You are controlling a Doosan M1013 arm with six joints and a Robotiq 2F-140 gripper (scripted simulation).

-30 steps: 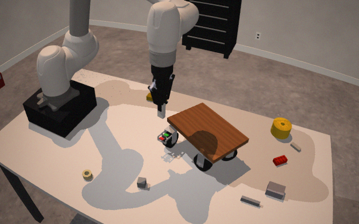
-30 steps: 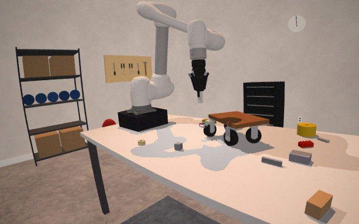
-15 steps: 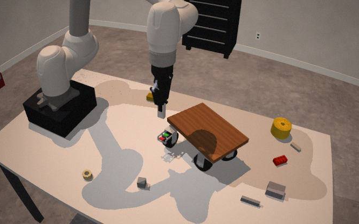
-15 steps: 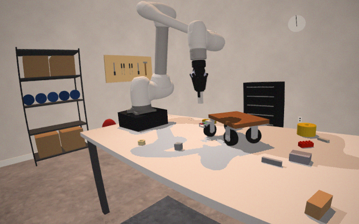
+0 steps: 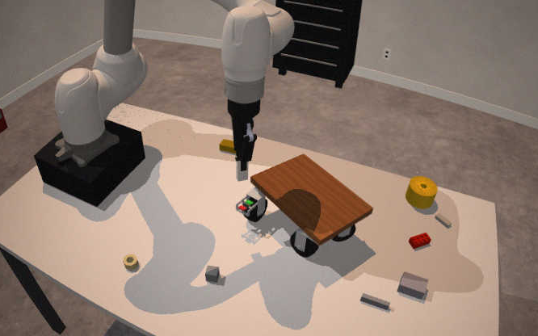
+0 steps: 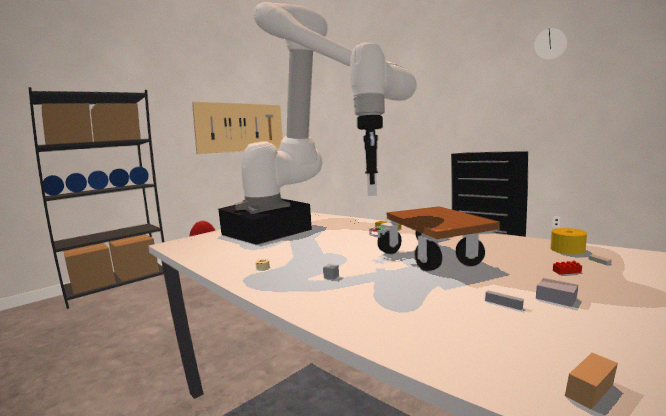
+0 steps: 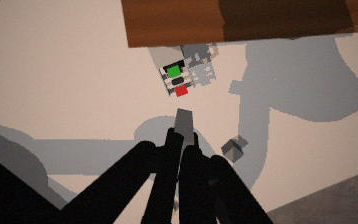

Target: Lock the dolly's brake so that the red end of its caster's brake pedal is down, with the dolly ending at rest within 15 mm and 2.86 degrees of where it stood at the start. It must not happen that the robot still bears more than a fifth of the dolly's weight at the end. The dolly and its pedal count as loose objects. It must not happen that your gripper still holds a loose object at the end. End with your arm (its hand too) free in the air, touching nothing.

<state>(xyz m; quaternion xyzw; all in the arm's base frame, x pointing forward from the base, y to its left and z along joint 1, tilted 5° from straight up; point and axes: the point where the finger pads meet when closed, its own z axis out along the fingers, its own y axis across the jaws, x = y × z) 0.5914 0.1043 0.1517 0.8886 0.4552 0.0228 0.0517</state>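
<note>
Right now the brake pedal is 2 cm to the left of my hand and 14 cm below it. Also, from my hand: grey cube: 4 cm ahead, 19 cm to the right, 21 cm below; then red brick: 48 cm ahead, 25 cm to the left, 21 cm below; then yellow cylinder: 41 cm ahead, 45 cm to the left, 20 cm below.
</note>
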